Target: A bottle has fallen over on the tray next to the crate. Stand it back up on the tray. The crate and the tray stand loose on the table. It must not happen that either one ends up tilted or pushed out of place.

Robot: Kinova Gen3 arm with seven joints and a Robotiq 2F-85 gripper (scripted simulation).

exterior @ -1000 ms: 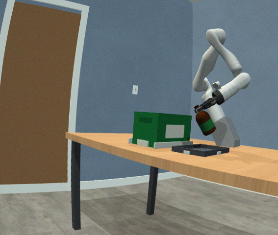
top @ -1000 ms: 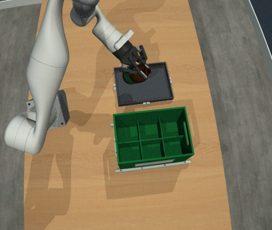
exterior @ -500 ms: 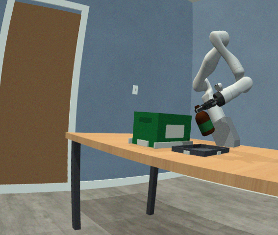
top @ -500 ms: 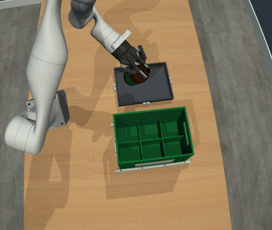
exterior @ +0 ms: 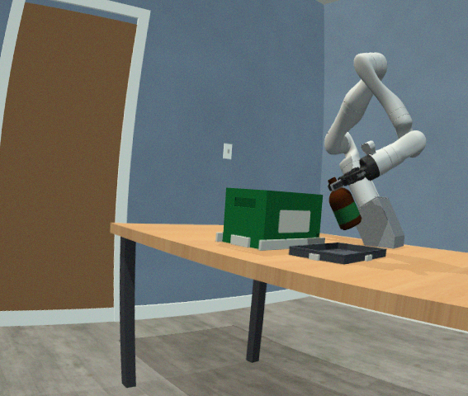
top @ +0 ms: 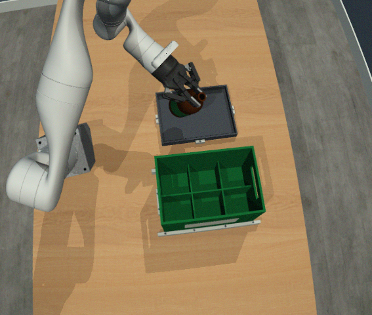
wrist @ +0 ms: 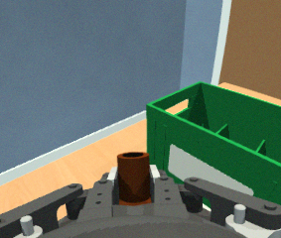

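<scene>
The brown bottle is 20 mm behind my hand, 10 mm to the left of it and 50 mm below it. The rest, counted from my hand: green crate 30 mm ahead, 240 mm to the right, 120 mm below; dark grey tray 50 mm to the left, 190 mm below.
</scene>
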